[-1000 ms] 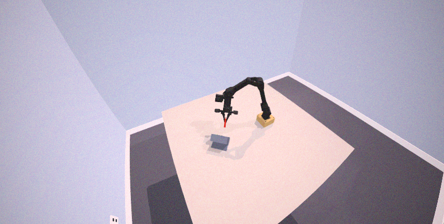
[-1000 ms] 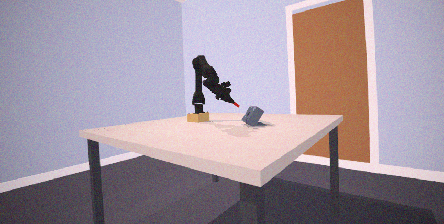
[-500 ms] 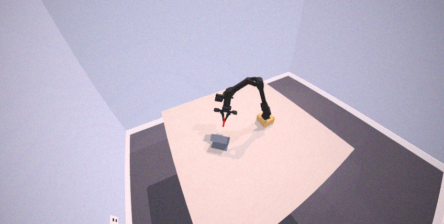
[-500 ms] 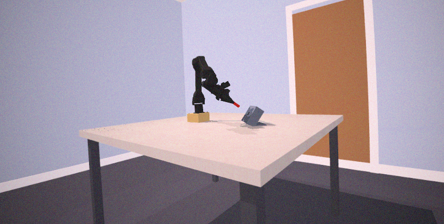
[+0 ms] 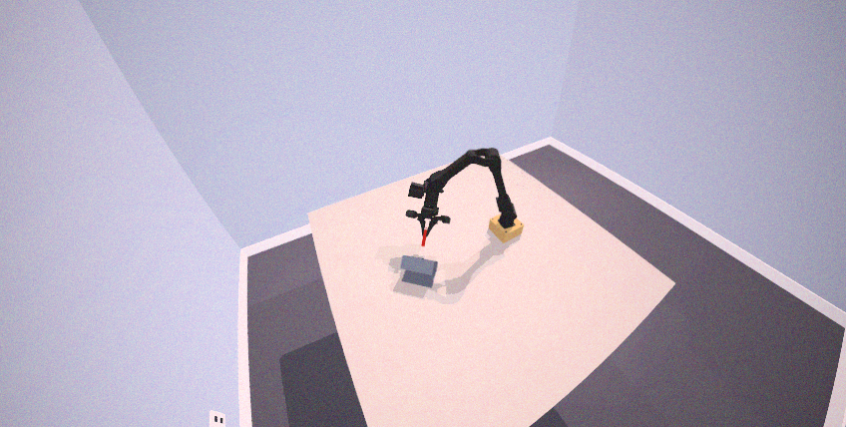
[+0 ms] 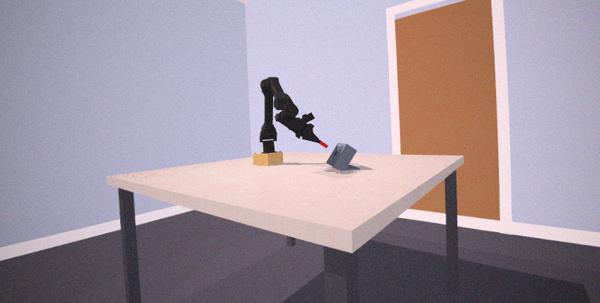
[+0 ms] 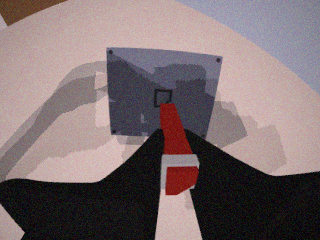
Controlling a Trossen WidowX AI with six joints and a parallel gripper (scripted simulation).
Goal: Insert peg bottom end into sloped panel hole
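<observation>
The grey sloped panel lies 5 cm ahead of my gripper tip, 8 cm to the left of it and 7 cm below it. Also, from my gripper tip: red square peg: 1 cm behind, 1 cm to the right, 1 cm above.
</observation>
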